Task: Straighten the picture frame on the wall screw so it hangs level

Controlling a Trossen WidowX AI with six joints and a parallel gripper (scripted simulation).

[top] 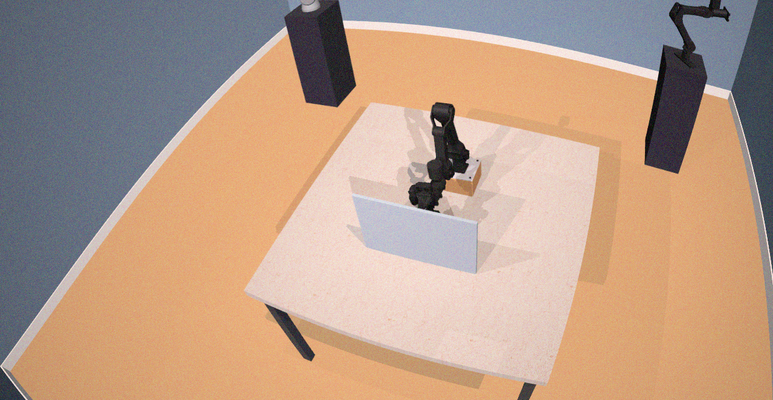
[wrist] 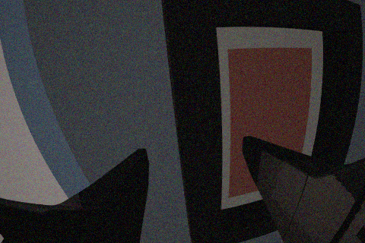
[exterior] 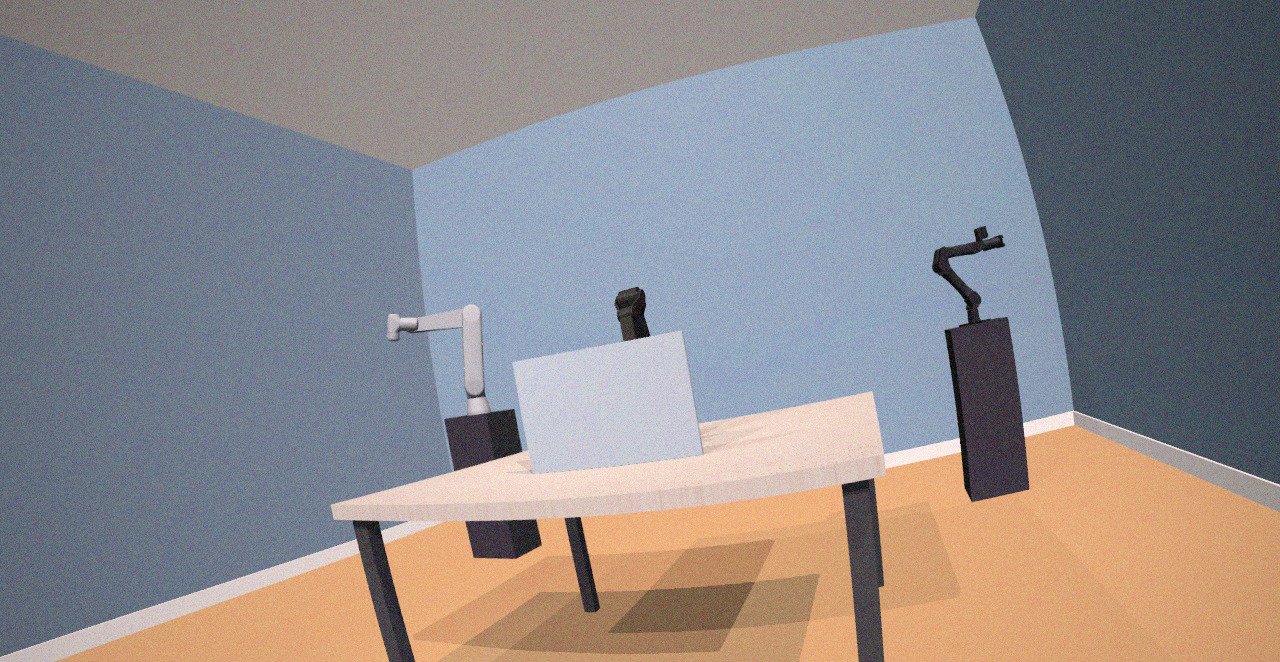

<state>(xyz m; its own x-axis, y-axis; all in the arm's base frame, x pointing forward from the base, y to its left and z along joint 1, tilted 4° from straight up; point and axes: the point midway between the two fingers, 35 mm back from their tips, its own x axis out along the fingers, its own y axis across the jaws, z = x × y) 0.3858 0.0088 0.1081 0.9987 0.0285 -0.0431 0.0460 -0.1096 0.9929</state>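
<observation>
Now: gripper tip 10 mm short of the picture frame, 10 mm to the right of it and 50 mm above it. The rest, counted from my gripper tip: grey wall panel (20 mm ahead, 10 mm to the right, 60 mm below).
</observation>
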